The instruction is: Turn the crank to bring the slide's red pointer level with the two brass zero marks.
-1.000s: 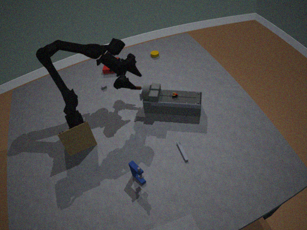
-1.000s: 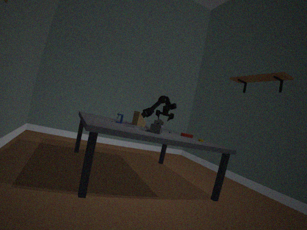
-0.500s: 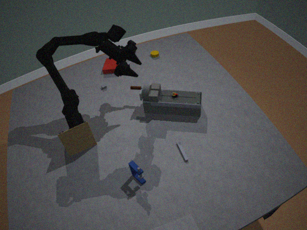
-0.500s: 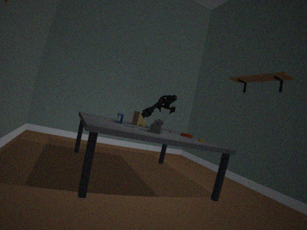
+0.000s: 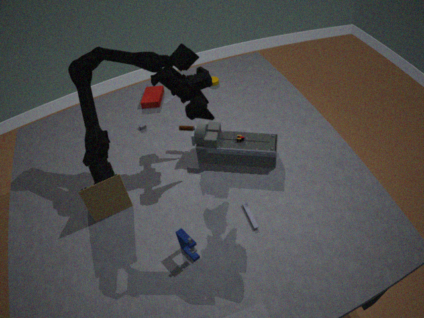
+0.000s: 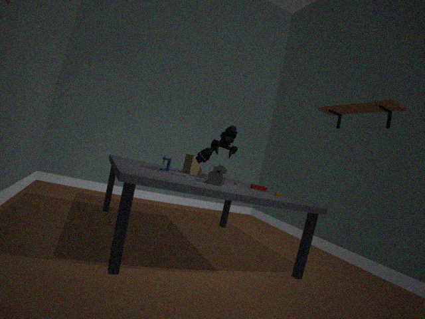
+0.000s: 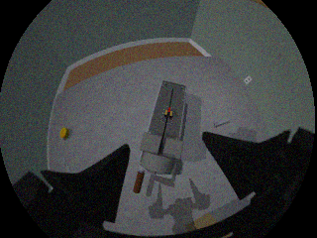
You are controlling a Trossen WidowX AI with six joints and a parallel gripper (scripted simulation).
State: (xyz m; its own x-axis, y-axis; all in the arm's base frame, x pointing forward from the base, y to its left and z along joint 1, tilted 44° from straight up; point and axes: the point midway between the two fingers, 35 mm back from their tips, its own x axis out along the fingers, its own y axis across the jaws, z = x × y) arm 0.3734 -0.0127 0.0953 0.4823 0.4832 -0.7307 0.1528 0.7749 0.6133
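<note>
My gripper tip is now 70 mm past the brown crank handle, 70 mm to the right of it and 100 mm above it. Round my gripper tip: grey bar 290 mm to the right, 190 mm below; red pointer 80 mm ahead, 50 mm to the right, 110 mm below; small grey block 200 mm behind, 260 mm to the left, 180 mm below.
</note>
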